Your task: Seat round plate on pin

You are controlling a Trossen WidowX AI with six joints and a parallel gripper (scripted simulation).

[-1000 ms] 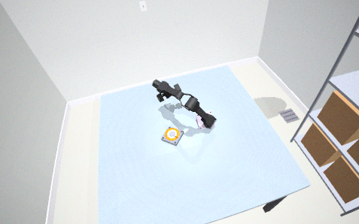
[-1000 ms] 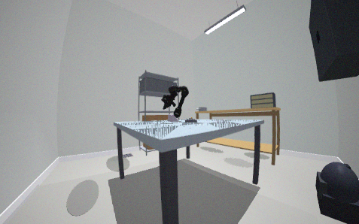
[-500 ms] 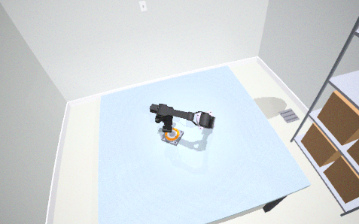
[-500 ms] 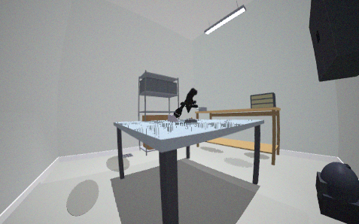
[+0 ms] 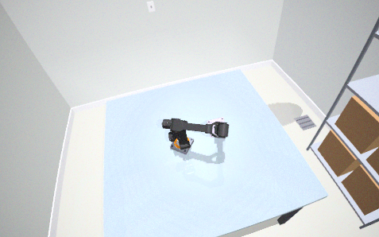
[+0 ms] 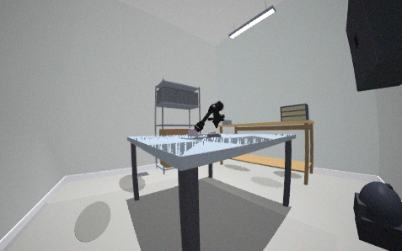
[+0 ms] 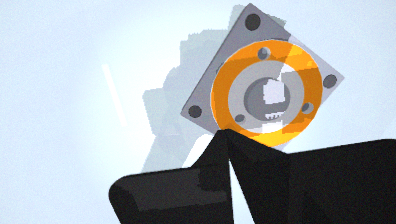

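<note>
The grey square base is 60 mm below my gripper tip and 50 mm to the right of it.
</note>
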